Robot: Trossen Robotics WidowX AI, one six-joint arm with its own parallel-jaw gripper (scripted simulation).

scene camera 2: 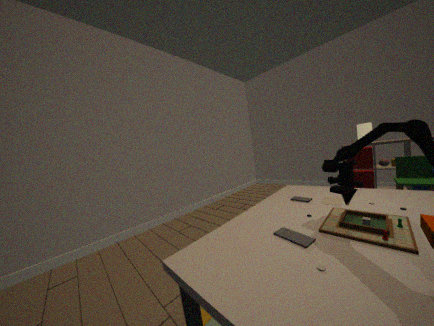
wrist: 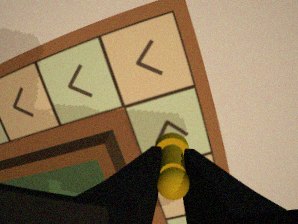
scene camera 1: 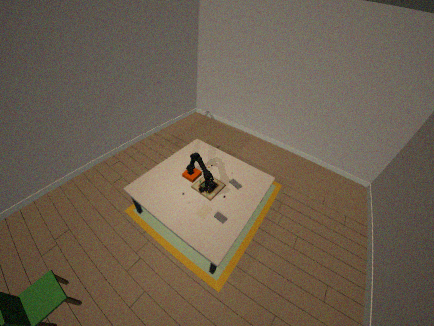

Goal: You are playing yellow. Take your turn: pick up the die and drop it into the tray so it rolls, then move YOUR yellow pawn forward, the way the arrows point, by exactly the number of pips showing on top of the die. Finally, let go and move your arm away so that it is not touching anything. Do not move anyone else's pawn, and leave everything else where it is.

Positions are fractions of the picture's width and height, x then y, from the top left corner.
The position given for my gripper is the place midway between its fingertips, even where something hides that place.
My gripper (wrist: 0.58, 0.70) carries a yellow pawn (wrist: 0.58, 0.82).
